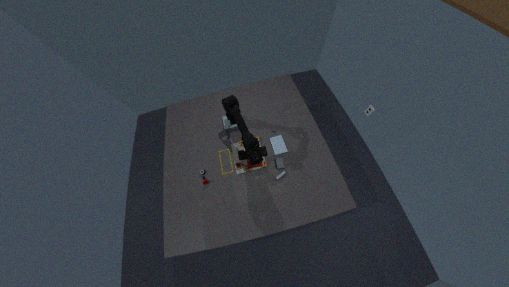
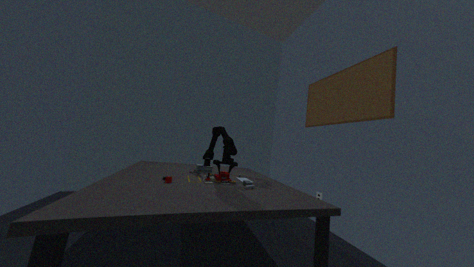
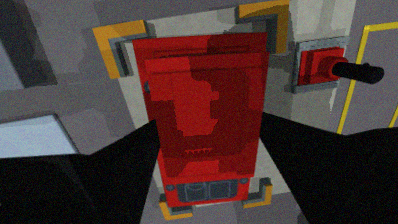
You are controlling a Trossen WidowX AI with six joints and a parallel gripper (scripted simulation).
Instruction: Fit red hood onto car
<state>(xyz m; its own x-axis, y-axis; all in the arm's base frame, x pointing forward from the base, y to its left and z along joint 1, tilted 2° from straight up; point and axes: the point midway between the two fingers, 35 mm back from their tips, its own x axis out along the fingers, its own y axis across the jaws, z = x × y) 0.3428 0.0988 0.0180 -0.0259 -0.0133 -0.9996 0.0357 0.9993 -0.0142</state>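
My gripper tip is now right at the red hood. The rest, counted from my gripper tip: white plate: 21 cm to the left, 8 cm behind, 5 cm below.
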